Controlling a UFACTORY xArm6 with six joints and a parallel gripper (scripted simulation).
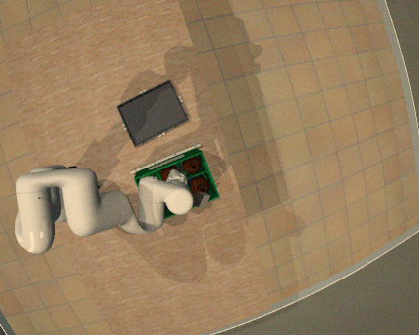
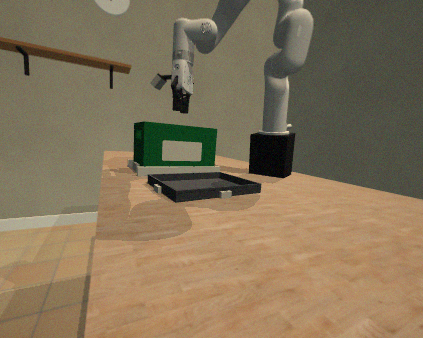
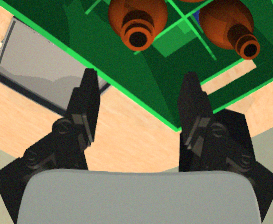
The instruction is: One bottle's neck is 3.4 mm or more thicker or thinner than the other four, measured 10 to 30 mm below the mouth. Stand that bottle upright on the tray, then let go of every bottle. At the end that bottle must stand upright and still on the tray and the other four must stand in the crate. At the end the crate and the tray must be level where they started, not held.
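Now: hand 160 mm above the brown bottle. Round my hand: tray: 250 mm to the left, 230 mm below, 40 mm ahead; green crate: 160 mm below, 40 mm to the right.
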